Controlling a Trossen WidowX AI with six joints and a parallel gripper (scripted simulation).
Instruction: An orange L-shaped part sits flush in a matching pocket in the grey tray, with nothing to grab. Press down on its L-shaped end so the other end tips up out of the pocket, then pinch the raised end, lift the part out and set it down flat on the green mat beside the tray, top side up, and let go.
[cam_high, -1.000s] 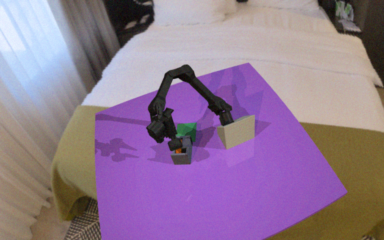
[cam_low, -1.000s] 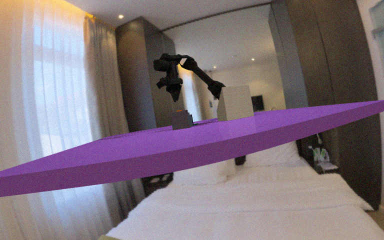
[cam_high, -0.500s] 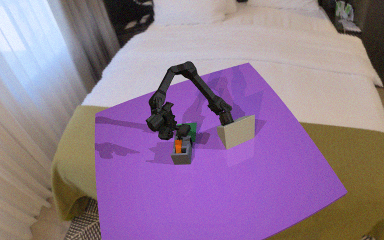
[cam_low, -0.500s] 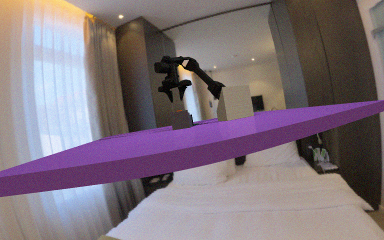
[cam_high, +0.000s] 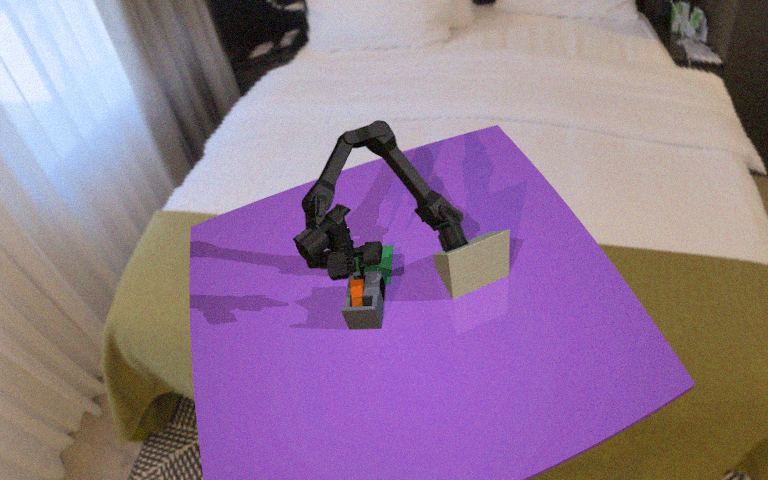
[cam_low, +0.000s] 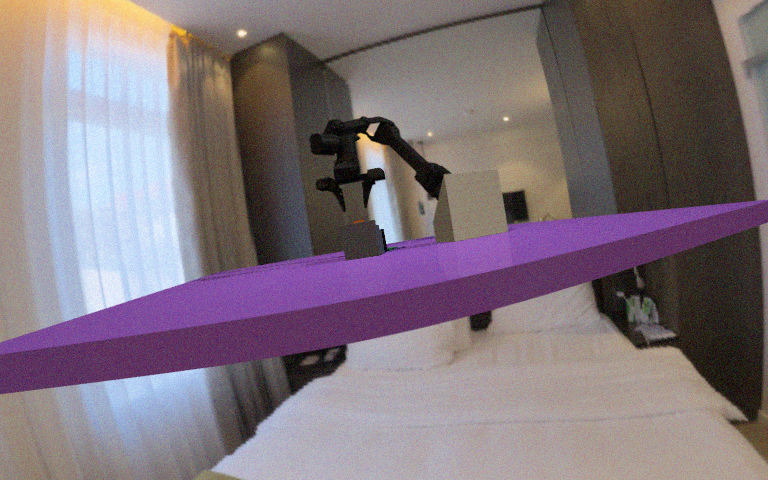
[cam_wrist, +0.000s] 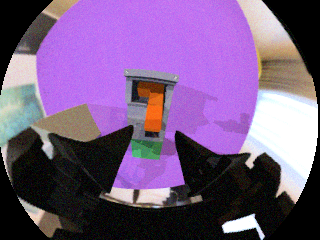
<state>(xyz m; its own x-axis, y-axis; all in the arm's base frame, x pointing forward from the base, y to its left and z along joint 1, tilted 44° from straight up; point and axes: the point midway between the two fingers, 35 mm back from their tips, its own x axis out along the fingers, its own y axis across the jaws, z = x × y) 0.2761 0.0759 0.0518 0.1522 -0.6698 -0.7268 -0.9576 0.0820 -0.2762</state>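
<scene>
Now: the orange L-shaped part 90 mm below my gripper tip, 30 mm to the left of it and 10 mm behind it. The rest, counted from my gripper tip: green mat: 140 mm to the right, 140 mm below, 50 mm behind.
</scene>
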